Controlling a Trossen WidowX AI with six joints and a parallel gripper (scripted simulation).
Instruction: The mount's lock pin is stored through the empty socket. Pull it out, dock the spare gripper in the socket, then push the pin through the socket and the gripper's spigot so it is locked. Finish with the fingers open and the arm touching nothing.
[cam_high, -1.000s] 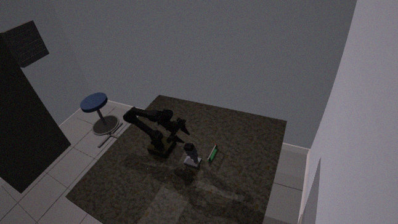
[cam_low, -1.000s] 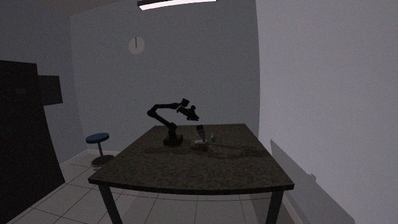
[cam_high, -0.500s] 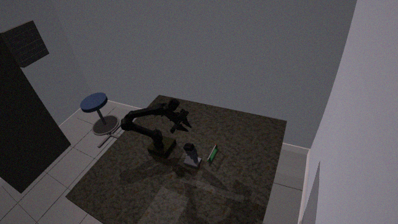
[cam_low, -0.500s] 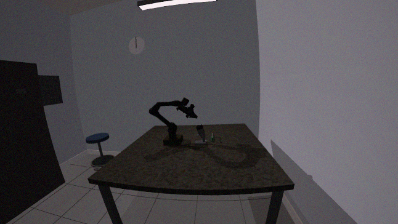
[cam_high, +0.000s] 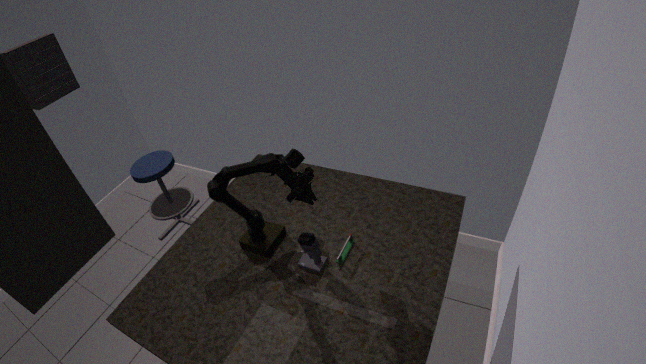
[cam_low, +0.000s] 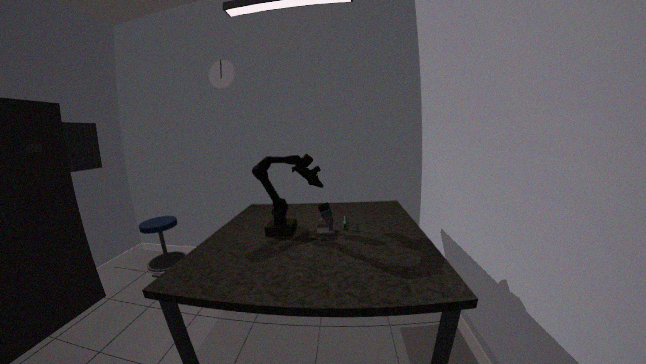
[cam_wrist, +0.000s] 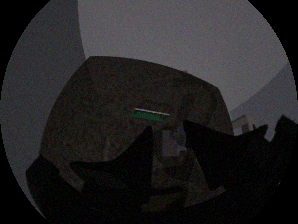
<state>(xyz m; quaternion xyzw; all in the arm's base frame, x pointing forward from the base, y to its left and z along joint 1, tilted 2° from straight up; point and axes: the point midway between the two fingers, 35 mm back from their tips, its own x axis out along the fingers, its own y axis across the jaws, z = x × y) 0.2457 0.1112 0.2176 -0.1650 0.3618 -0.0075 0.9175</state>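
Right now the green bracket is 230 mm below my gripper tip, 130 mm ahead of it and 30 mm to the right of it. The rest, counted from my gripper tip: grey mount 200 mm below, 130 mm to the right, 20 mm ahead; then spare gripper 130 mm to the right, 130 mm below, 10 mm ahead.
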